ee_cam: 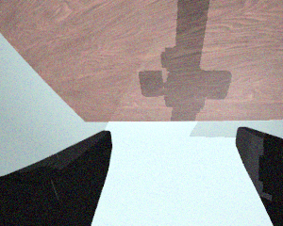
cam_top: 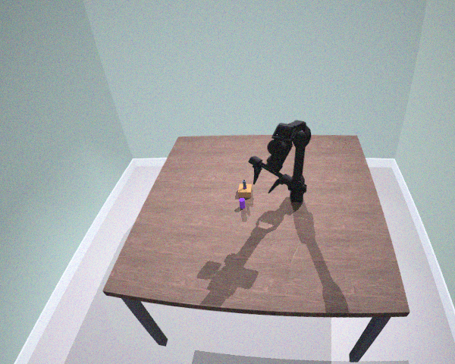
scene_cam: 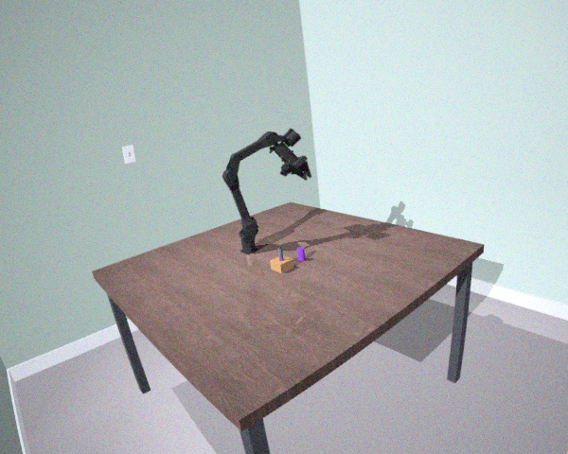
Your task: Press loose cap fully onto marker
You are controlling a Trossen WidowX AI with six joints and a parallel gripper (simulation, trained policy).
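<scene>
My gripper tip is now 120 mm short of the purple cap, 200 mm to the left of it and 270 mm above it. Also, from my gripper tip: orange holder block: 120 mm ahead, 300 mm to the right, 280 mm below; then dark blue marker: 120 mm ahead, 300 mm to the right, 230 mm below.
</scene>
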